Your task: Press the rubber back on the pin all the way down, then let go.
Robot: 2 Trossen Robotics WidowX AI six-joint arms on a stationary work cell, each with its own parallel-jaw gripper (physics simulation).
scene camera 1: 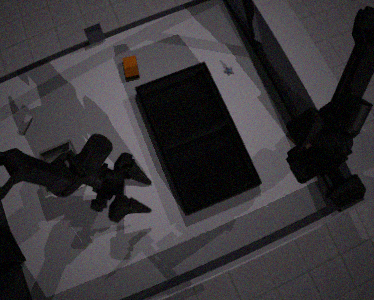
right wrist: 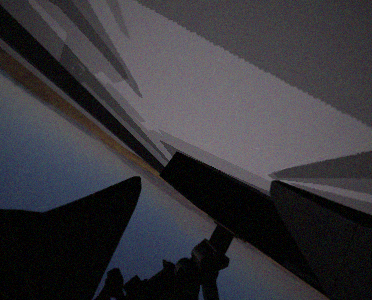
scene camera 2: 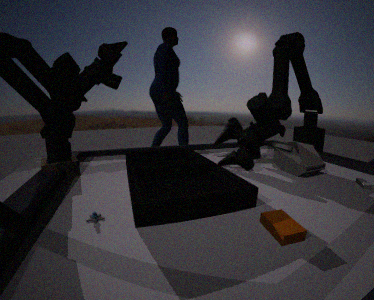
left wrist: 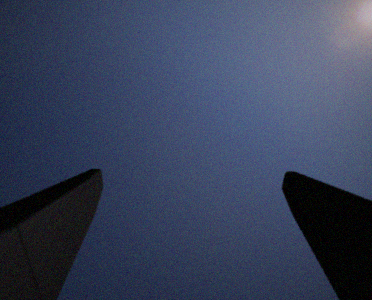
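Seen in the pictures: left gripper, fingertip midpoint: (scene camera 1: pixel 313 172) (scene camera 2: pixel 123 48) (left wrist: pixel 194 179); right gripper, fingertip midpoint: (scene camera 1: pixel 150 196) (right wrist: pixel 204 184) (scene camera 2: pixel 216 153); left arm's base at its link origin: (right wrist: pixel 226 229) (scene camera 2: pixel 58 159); right arm's base at its link origin: (scene camera 2: pixel 309 127).
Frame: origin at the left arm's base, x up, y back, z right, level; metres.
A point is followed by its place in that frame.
Observation:
A tiny star-shaped piece with a bluish middle, apparently the pin (scene camera 1: pixel 228 70) {x -0.030, y -0.028, z 0.305 m} (scene camera 2: pixel 95 218) {x -0.037, y -0.025, z 0.308 m}, lies on the table beside the large black box. It is too small and dark to make out the rubber back or how far down it sits. My left gripper (scene camera 2: pixel 121 62) (left wrist: pixel 194 179) {x 0.334, y -0.220, z -0.034 m} is open and empty, raised high and pointing up at the sky, well away from the pin. My right gripper (scene camera 1: pixel 150 197) {x -0.009, y -0.433, z 0.183 m} (scene camera 2: pixel 219 153) {x -0.009, y -0.433, z 0.183 m} (right wrist: pixel 204 184) {x -0.009, y -0.433, z 0.183 m} is open and empty, low on the other side of the black box from the pin.
The black box (scene camera 1: pixel 197 135) {x -0.008, y -0.235, z 0.220 m} (scene camera 2: pixel 185 187) {x -0.034, y -0.222, z 0.291 m} fills the middle of the table between right gripper and pin. An orange block (scene camera 1: pixel 130 67) {x -0.022, y -0.228, z 0.505 m} (scene camera 2: pixel 283 227) {x -0.022, y -0.210, z 0.517 m} lies near its corner. A grey angular object (scene camera 2: pixel 299 159) {x 0.009, y -0.502, z 0.426 m} stands by the right arm. A person (scene camera 2: pixel 167 85) stands behind the table.

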